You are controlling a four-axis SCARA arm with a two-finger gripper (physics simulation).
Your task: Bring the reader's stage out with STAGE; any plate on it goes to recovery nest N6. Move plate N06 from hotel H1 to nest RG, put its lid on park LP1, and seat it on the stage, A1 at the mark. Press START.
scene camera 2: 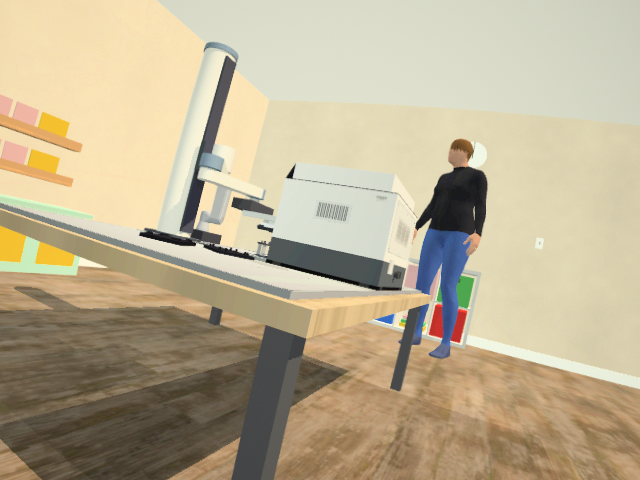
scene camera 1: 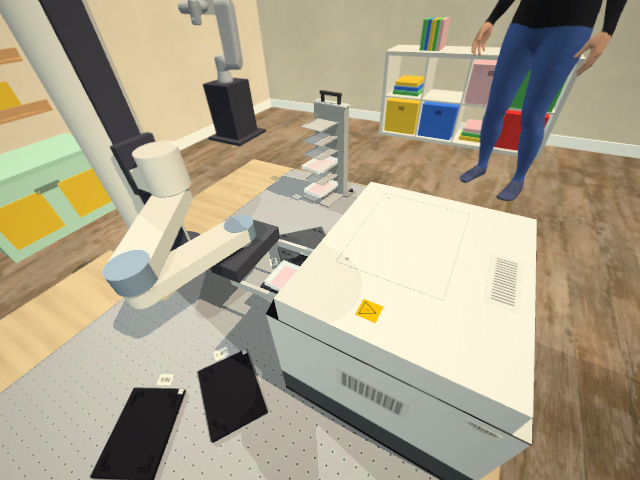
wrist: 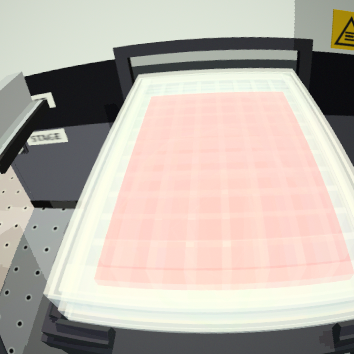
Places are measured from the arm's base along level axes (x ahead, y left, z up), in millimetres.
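Where they show: gripper, fingertip midpoint: point(wrist: 208, 63).
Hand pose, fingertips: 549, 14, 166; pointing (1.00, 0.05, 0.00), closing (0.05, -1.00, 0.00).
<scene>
After its pixels a point has its place, as x, y, z.
A plate with pink contents point(scene camera 1: 281, 275) {491, 4, 149} point(wrist: 220, 185) {499, 11, 149} and what looks like a clear lid sits on the dark stage point(wrist: 80, 336) {457, 46, 136} in front of the white reader point(scene camera 1: 413, 279) {810, -50, 353} point(scene camera 2: 330, 232) {812, -179, 149}. My gripper point(scene camera 1: 287, 274) is open, its fingers along either side of this plate; one finger shows at the left of the wrist view, the other does not. The STAGE label point(wrist: 47, 136) {613, 144, 98} shows beside that finger; START is mostly hidden. Black nest N6 point(scene camera 1: 139, 434) {405, -406, 25} holds no plate. Hotel point(scene camera 1: 342, 149) {369, 604, 223} holds two pink plates point(scene camera 1: 320, 165) {314, 522, 181} point(scene camera 1: 320, 189) {311, 520, 75}; their names cannot be read.
Another black nest point(scene camera 1: 232, 397) {524, -258, 23} lies between N6 and the reader, its label hard to read. A dark nest point(scene camera 1: 305, 236) {412, 238, 73} lies behind the gripper, partly hidden. The arm's column point(scene camera 2: 193, 139) {42, -62, 438} stands at the table's far side. A person point(scene camera 1: 542, 67) point(scene camera 2: 454, 206) stands beyond the reader.
</scene>
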